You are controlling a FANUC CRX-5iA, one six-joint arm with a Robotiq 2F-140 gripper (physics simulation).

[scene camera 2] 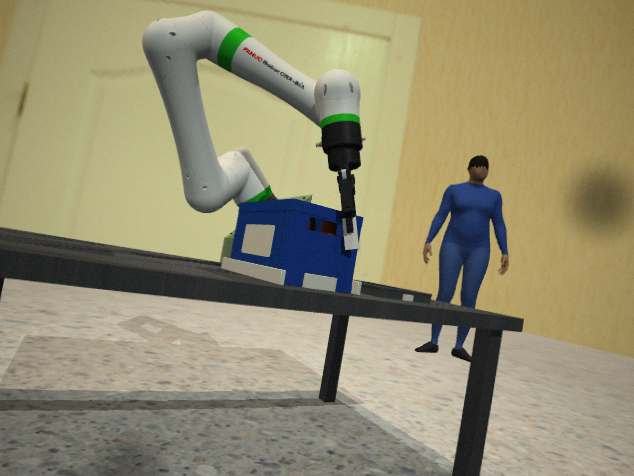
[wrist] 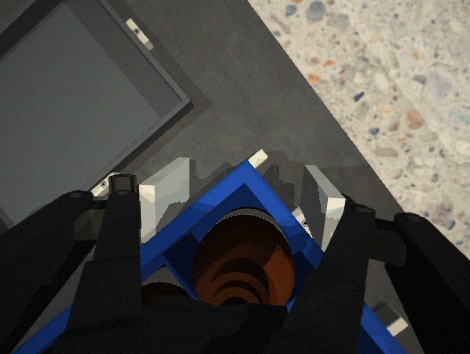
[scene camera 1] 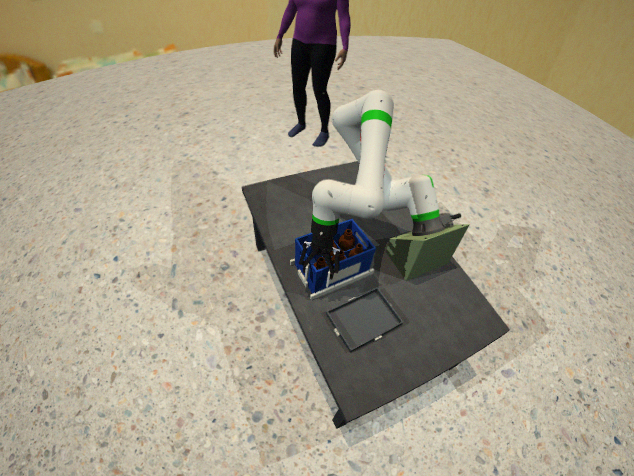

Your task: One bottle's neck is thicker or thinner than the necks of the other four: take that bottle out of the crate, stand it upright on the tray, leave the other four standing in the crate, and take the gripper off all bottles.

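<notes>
The blue crate stands on the table with brown bottles upright inside. Bottles show at its right end; another bottle stands in the corner cell under my gripper, its neck partly hidden. A neighbouring bottle shows partly. I cannot tell which neck differs. My gripper points down, its pale pads outside the crate's two walls at that corner, below the rim. It looks shut on the crate, not on a bottle. The dark tray holds no bottle.
Pale strips line the crate's foot. The green robot stand is right of the crate in scene camera 1. The tray lies near the crate's corner, inside the table edge. A person in purple and one in blue stand off the table.
</notes>
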